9 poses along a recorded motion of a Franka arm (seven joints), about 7.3 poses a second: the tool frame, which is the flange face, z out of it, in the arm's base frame.
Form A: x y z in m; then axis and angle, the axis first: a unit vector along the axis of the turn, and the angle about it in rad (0 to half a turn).
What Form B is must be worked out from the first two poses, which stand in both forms.
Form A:
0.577 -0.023 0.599 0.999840 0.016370 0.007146 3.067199
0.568 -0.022 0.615 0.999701 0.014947 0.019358 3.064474
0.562 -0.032 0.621 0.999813 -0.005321 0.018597 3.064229
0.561 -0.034 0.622 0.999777 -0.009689 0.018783 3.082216
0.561 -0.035 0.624 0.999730 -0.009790 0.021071 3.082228
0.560 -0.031 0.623 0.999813 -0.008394 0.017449 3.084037
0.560 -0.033 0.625 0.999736 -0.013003 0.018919 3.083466
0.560 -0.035 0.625 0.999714 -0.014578 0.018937 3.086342
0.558 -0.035 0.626 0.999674 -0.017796 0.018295 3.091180
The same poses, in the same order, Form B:
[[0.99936 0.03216 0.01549], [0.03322 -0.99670 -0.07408], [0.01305 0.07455 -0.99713]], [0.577 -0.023 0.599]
[[0.99881 0.02835 0.03980], [0.03133 -0.99658 -0.07644], [0.03750 0.07760 -0.99628]], [0.568 -0.022 0.615]
[[0.99925 -0.01206 0.03672], [-0.00919 -0.99695 -0.07747], [0.03754 0.07707 -0.99632]], [0.562 -0.032 0.621]
[[0.99911 -0.02047 0.03695], [-0.01824 -0.99805 -0.05969], [0.03810 0.05896 -0.99753]], [0.561 -0.034 0.622]
[[0.99892 -0.02081 0.04151], [-0.01831 -0.99805 -0.05973], [0.04267 0.05890 -0.99735]], [0.561 -0.035 0.624]
[[0.99925 -0.01777 0.03438], [-0.01577 -0.99820 -0.05781], [0.03535 0.05722 -0.99774]], [0.560 -0.031 0.623]
[[0.99895 -0.02708 0.03704], [-0.02488 -0.99797 -0.05857], [0.03855 0.05759 -0.99760]], [0.560 -0.033 0.625]
[[0.99886 -0.03017 0.03703], [-0.02808 -0.99805 -0.05576], [0.03864 0.05466 -0.99776]], [0.560 -0.035 0.625]
[[0.99870 -0.03648 0.03566], [-0.03464 -0.99810 -0.05103], [0.03745 0.04972 -0.99806]], [0.558 -0.035 0.626]

